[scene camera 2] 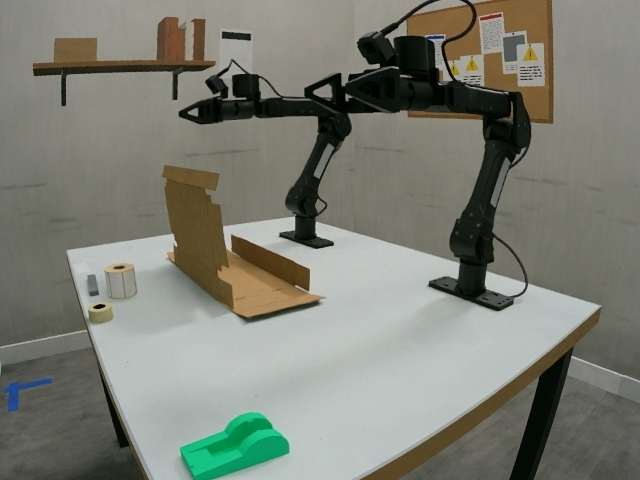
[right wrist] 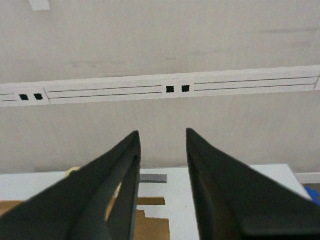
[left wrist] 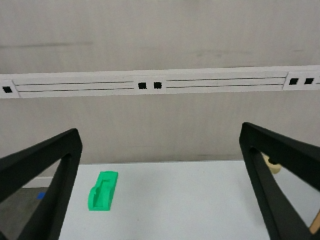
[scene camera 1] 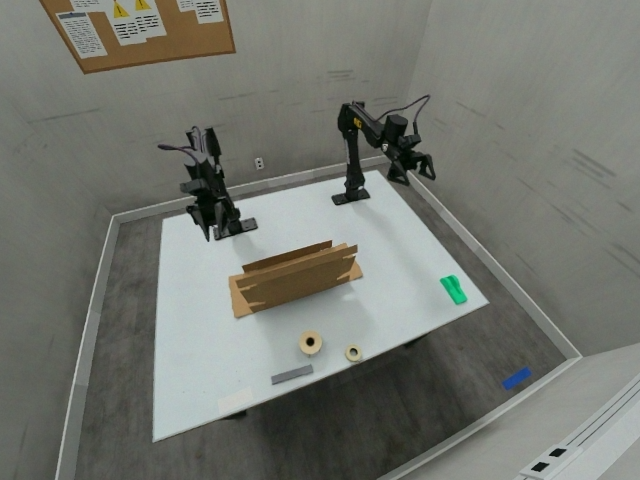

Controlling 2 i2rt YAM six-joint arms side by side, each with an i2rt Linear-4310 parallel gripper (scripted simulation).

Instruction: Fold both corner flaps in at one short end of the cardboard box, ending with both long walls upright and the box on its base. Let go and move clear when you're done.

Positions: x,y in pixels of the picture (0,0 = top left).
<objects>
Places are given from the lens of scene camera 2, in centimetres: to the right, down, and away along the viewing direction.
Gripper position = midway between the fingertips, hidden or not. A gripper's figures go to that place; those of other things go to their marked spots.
my left gripper (scene camera 2: 323,90): 0, -21, 59
my right gripper (scene camera 2: 180,113): -36, -32, 104
</objects>
